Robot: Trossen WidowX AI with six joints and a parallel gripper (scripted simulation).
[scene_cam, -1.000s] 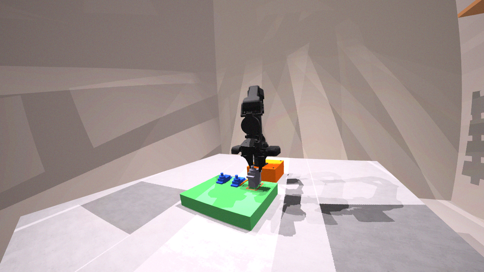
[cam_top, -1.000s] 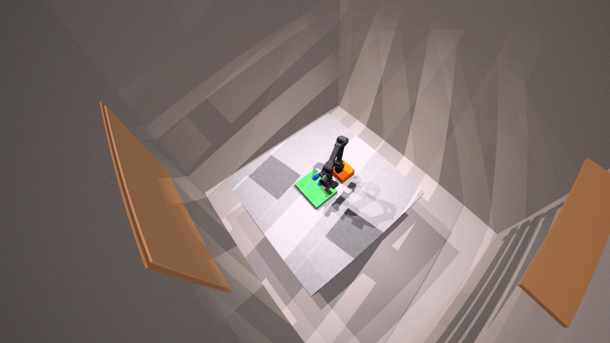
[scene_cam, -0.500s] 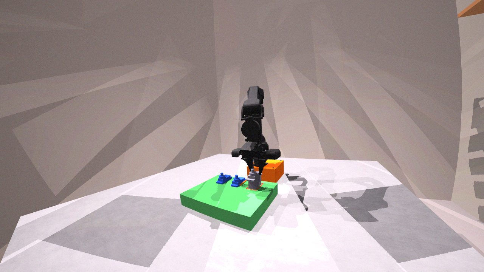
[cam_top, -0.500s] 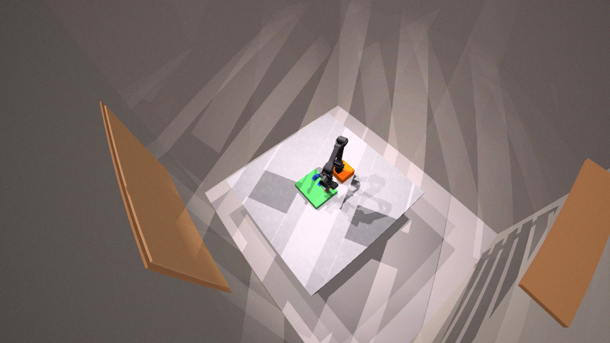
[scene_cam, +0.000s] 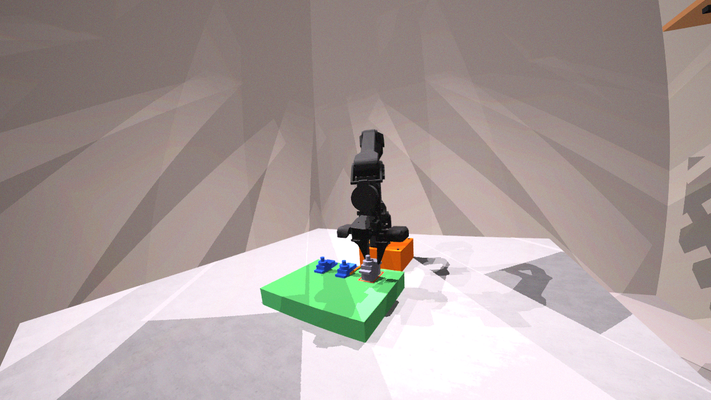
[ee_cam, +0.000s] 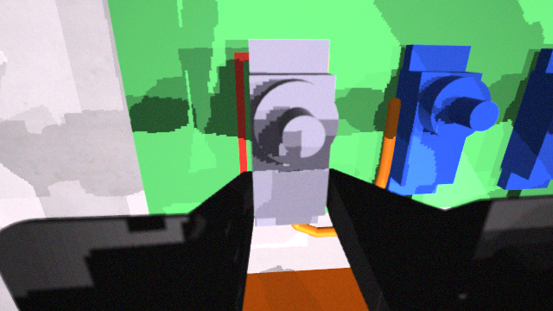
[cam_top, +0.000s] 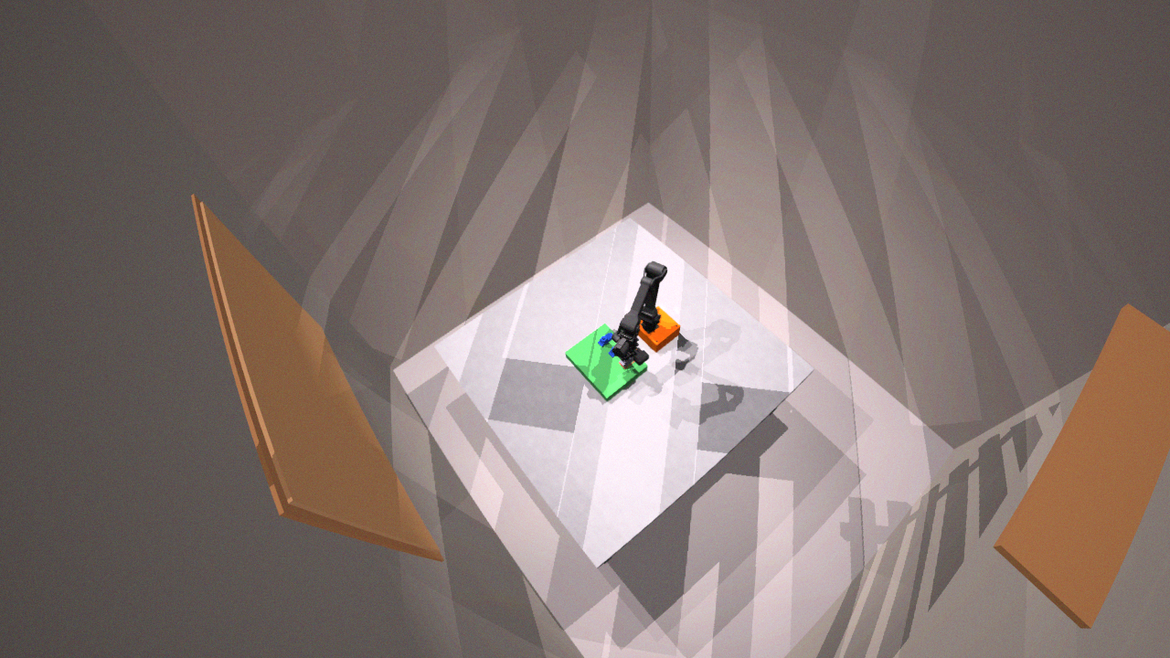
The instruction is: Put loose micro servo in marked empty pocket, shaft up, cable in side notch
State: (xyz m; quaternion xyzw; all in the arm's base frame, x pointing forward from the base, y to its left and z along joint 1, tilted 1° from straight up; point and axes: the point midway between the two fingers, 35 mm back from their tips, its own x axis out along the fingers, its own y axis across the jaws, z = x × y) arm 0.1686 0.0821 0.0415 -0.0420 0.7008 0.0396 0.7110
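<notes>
Right now the green deck is 13 cm ahead of my gripper tip, 6 cm to the right of it and 5 cm below it.
</notes>
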